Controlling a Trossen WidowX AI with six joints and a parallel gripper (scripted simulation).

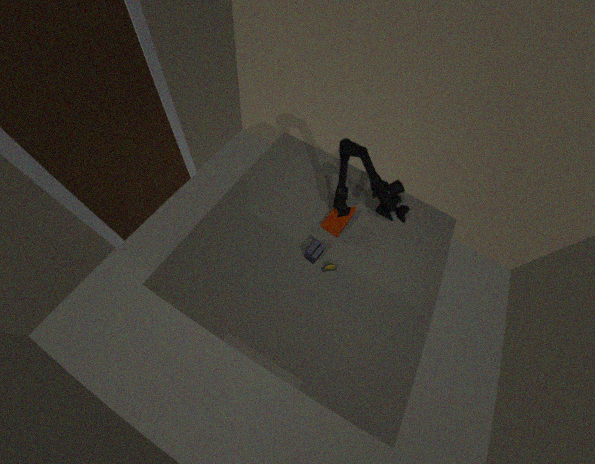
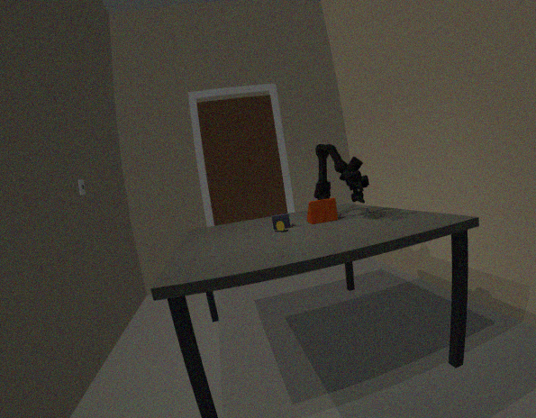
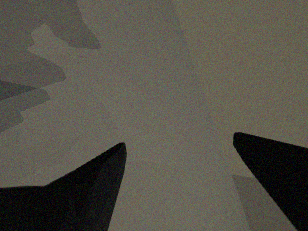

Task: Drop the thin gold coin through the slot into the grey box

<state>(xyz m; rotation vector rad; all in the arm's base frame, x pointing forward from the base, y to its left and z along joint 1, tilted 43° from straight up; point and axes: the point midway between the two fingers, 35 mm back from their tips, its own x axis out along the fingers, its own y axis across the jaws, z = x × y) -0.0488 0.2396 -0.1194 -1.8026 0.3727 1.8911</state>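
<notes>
My gripper tip is 36 cm short of the gold coin, 25 cm to the left of it and 10 cm above it.
</notes>
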